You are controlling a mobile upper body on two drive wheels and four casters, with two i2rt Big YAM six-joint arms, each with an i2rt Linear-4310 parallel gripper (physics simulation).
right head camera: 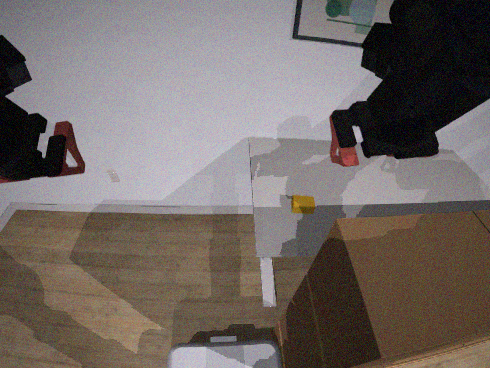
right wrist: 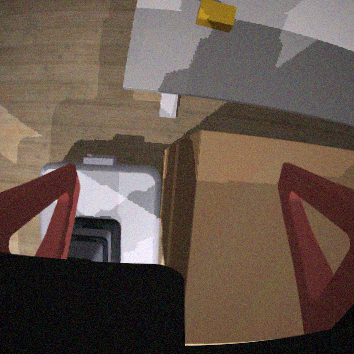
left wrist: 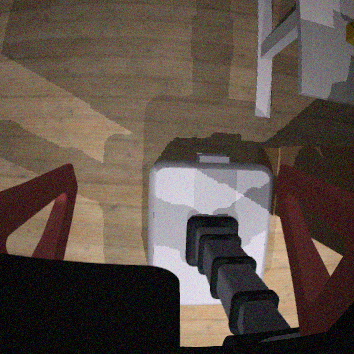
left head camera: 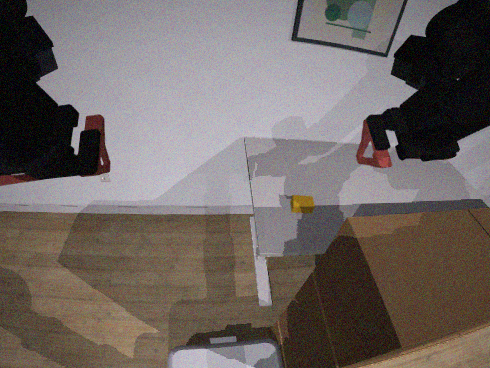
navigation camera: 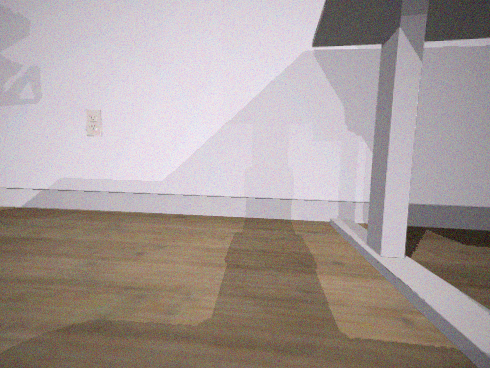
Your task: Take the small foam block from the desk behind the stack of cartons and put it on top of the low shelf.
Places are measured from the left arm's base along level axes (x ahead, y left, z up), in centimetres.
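Where they show: left gripper, fingertip midpoint: [right head camera: 56,172] [left wrist: 175,175] [left head camera: 76,171]; right gripper, fingertip midpoint: [right head camera: 360,155] [right wrist: 178,174] [left head camera: 381,156].
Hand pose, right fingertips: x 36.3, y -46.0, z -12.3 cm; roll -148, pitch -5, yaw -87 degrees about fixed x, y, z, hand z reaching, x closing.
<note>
Each offset is from my right fingertips to the top centre of the thing. "*": to the spot under its first point. Level surfaces: height alone.
The small yellow foam block @[dx +37.8, dy -12.2, dz -52.2 cm] [left head camera: 302,204] [right head camera: 303,204] [left wrist: 350,32] [right wrist: 216,15] lies on the grey-white desk @[dz -56.7 cm] [left head camera: 270,241] [right head camera: 270,241] [left wrist: 317,75] [right wrist: 147,65], near its left end. The stack of brown cartons @[* dx -12.3, dy -17.5, dz -20.7 cm] [left head camera: 425,270] [right head camera: 425,280] [right wrist: 240,260] stands in front of the desk, at the lower right in the head views. My left gripper [left wrist: 175,175] [left head camera: 57,174] is open and empty, left of the desk. My right gripper [right wrist: 178,174] [left head camera: 417,159] is open and empty, above the carton side and right of the block in the head views. The low shelf does not show.
The robot's white base [left head camera: 225,356] [left wrist: 170,192] [right wrist: 135,200] stands close beside the cartons. A white desk leg [left head camera: 263,287] [navigation camera: 395,150] reaches the wood floor. A wall rises behind the desk, with a framed picture [left head camera: 345,25] and an outlet @[dx +98.3, dy +100.2, dz -83.0 cm] [navigation camera: 93,123].
</note>
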